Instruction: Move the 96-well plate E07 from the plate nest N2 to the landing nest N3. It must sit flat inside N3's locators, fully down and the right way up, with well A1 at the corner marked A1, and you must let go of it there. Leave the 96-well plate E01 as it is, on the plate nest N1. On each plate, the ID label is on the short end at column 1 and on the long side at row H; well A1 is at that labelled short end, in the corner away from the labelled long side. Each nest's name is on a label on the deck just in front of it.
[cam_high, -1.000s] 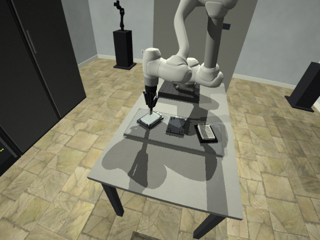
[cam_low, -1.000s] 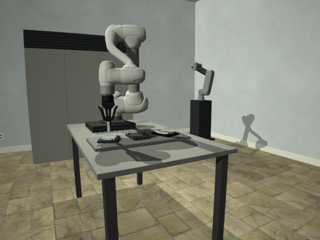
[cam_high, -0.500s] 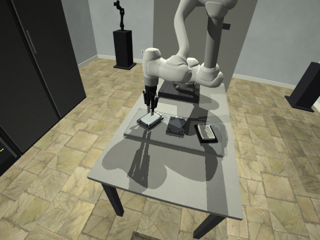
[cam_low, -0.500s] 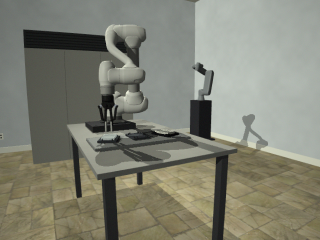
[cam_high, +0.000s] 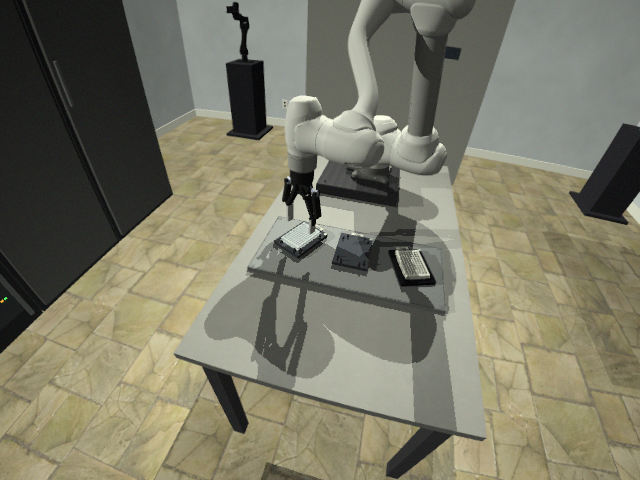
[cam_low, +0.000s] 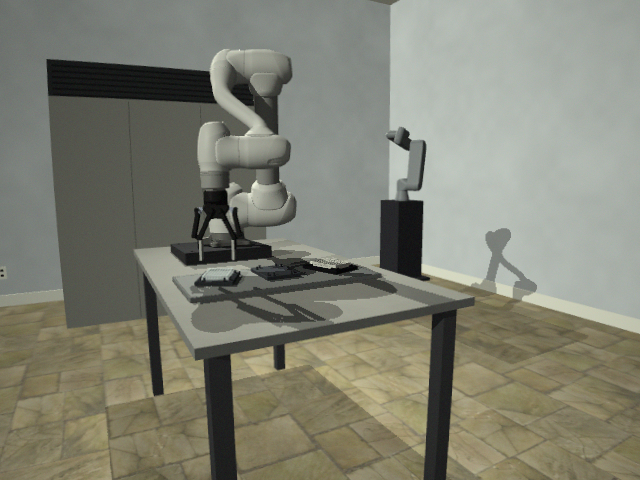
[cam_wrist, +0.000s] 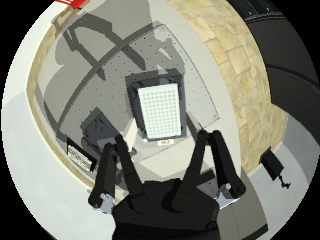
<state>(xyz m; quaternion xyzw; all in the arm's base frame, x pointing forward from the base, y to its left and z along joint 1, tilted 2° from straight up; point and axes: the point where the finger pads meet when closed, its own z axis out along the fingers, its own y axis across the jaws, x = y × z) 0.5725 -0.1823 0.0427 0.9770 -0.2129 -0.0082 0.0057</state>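
My hand is 8 cm above the plate nest N2. Also, from my hand: landing nest N3: 20 cm to the left, 8 cm below.
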